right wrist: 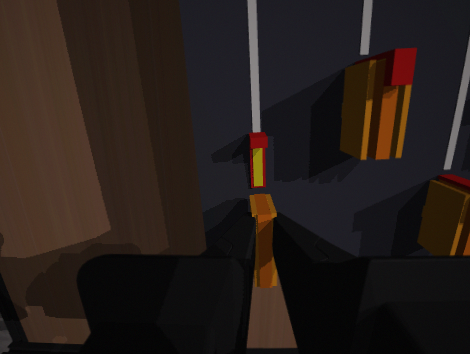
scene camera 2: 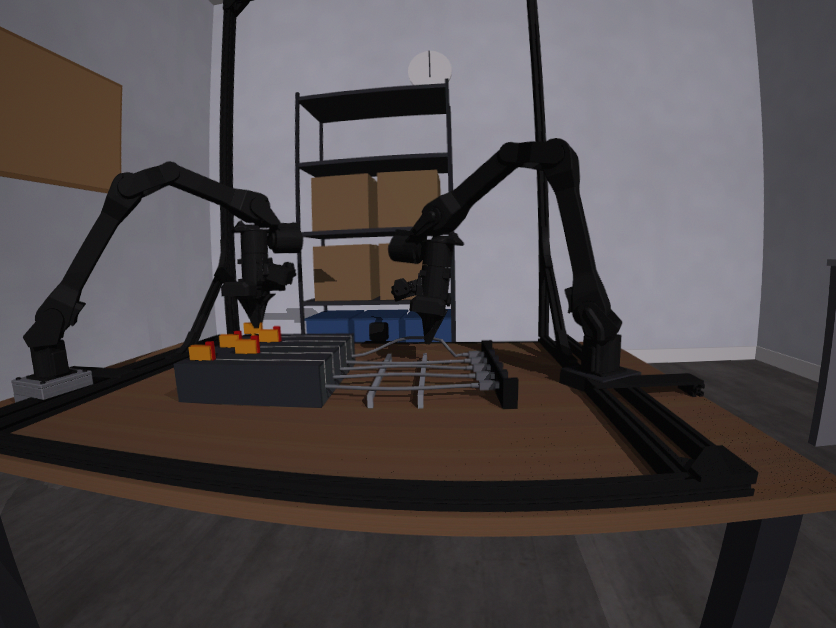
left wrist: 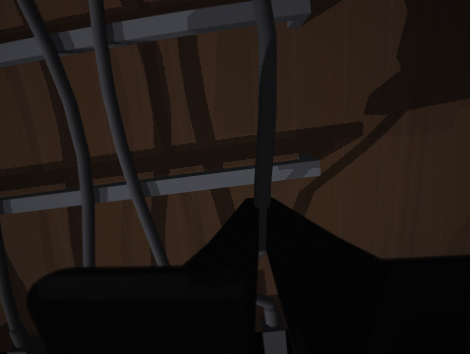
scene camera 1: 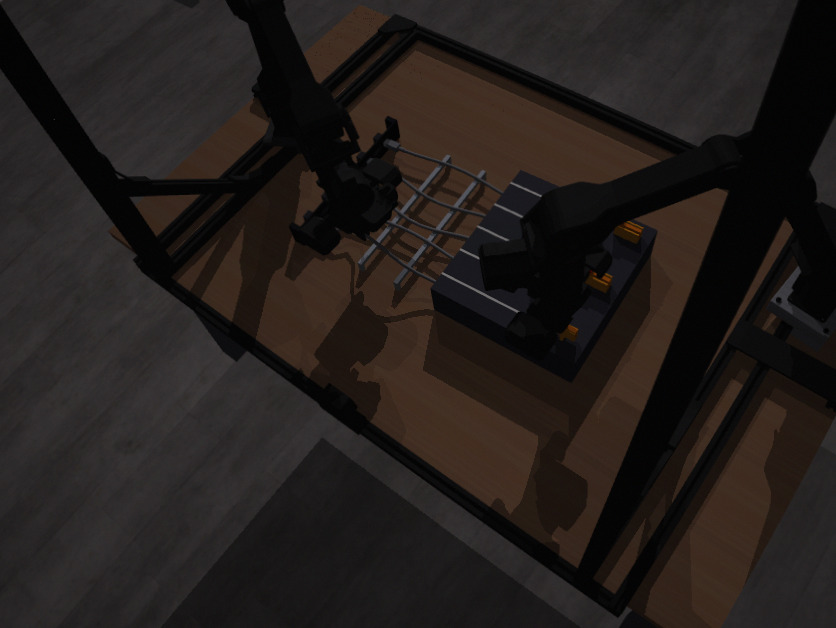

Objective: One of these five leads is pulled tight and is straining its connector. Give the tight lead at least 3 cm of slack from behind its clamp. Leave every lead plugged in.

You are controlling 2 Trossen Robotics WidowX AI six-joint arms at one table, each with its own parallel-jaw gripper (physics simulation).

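Frame: origin at the left arm's base, x ahead, y left, z up, level; metres.
Seen in the pictures: left gripper, fingertip midpoint: (scene camera 2: 427, 343) (left wrist: 258, 208) (scene camera 1: 365, 238); right gripper, fingertip midpoint: (right wrist: 262, 221) (scene camera 2: 257, 327) (scene camera 1: 557, 325); left arm's base, link origin: (scene camera 2: 600, 370); right arm's base, link origin: (scene camera 2: 52, 375) (scene camera 1: 815, 297).
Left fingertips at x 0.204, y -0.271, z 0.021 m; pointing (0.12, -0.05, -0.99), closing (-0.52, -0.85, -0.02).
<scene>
Offsets run from my left fingertips to a thing's top centre. "pt": to the spot under its first point.
Five grey leads run from a dark block (scene camera 1: 468, 299) (scene camera 2: 247, 381) over two grey crossbars @[pt dx +0.047, dy +0.088, dz -0.027 m] (scene camera 1: 403, 208) (left wrist: 198, 180) to a black connector bar @[pt dx -0.002, dy +0.279, dz -0.018 m] (scene camera 2: 508, 389). My left gripper (scene camera 1: 371, 233) (scene camera 2: 429, 339) (left wrist: 258, 208) is shut on the end lead @[pt dx +0.034, dy -0.022, dz +0.014 m] (left wrist: 265, 105) (scene camera 2: 386, 347) between its plug and the nearer crossbar, and holds it raised in a low arch. My right gripper (scene camera 1: 549, 327) (scene camera 2: 256, 323) (right wrist: 262, 221) is shut on the orange clamp @[pt dx +0.332, dy -0.159, dz +0.049 m] (right wrist: 264, 246) (scene camera 1: 568, 332) at the block's back edge. A red and yellow marker @[pt dx +0.304, dy -0.146, dz +0.020 m] (right wrist: 257, 165) sits just ahead of it. The plugs are hidden in scene camera 1.
Other orange clamps (scene camera 1: 630, 232) (right wrist: 374, 112) (scene camera 2: 203, 352) stand along the block's back edge. A black frame (scene camera 1: 540, 81) rims the table, with upright posts (scene camera 2: 540, 187). A shelf rack (scene camera 2: 297, 218) with cardboard boxes and a blue crate (scene camera 2: 347, 324) stands behind.
</scene>
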